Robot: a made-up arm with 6 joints.
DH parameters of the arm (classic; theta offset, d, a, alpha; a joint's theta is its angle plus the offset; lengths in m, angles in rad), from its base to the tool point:
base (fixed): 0.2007 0 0.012 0
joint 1: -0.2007 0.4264 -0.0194 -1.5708
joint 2: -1.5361 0 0.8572 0
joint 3: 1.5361 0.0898 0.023 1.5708
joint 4: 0 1.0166 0.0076 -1.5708
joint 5: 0 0.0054 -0.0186 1.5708
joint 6: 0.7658 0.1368 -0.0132 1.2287
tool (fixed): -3.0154 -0.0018 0 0
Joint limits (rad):
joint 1: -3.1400..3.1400
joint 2: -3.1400..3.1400
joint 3: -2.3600..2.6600
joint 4: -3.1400..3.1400
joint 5: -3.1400..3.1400
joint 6: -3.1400..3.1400
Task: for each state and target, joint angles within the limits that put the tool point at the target. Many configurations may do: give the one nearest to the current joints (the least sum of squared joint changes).
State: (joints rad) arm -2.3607 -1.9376 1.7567 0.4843 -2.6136 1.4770
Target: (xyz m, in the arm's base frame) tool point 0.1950 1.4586 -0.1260
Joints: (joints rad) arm -1.6602 -2.4808 1.0667 0.4812 -2.4593 1.4895
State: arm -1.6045 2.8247 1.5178 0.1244 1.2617 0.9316
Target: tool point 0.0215 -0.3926 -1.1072
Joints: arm -1.7814 2.1433 1.1353 0.0774 1.2617 0.9324
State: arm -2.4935 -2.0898 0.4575 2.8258 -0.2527 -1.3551
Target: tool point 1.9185 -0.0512 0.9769
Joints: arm -3.1360 -1.5538 0.3890 2.8406 -0.1485 -1.3544
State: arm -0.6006 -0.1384 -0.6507 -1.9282 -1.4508 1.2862
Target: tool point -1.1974 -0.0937 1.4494
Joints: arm 0.2570 -0.2544 -1.1855 -1.8842 -1.5630 1.2759
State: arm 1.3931 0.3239 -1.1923 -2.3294 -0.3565 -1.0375
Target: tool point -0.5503 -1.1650 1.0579
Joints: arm 1.2236 -0.2124 -1.6118 -2.3074 -0.3281 -1.0340
